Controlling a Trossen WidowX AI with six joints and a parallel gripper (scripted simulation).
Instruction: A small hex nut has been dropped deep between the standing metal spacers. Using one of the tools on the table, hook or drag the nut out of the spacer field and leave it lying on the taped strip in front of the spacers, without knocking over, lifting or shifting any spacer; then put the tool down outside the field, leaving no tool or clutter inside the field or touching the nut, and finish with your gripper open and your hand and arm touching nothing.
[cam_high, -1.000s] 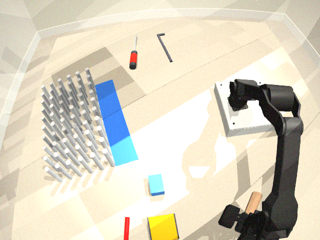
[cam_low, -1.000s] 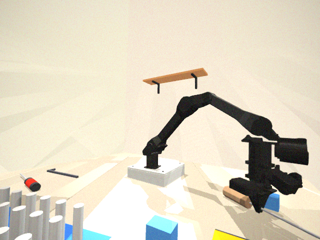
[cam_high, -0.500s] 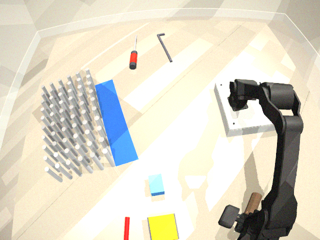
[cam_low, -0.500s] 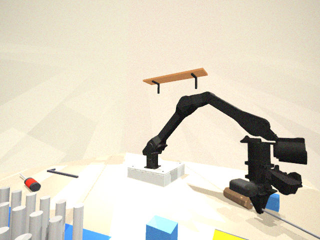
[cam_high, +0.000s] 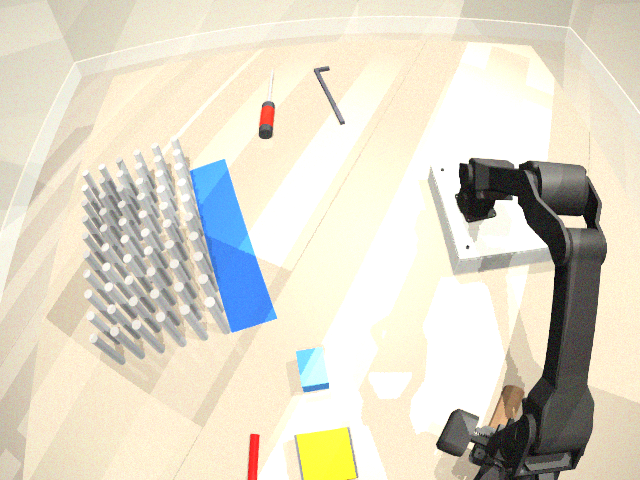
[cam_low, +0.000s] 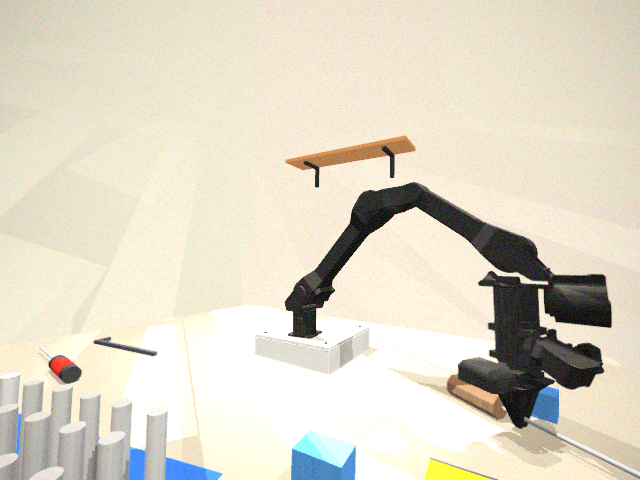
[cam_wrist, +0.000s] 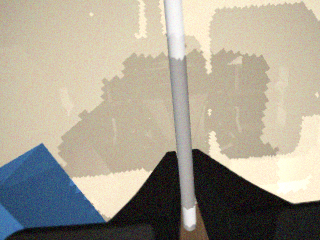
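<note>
The thin metal rod is 20 mm to the left of my gripper tip, 20 mm ahead of it and 10 mm above it. Round my gripper tip: hex nut 480 mm ahead, 440 mm to the right; blue taped strip 500 mm to the right, 330 mm ahead.
</note>
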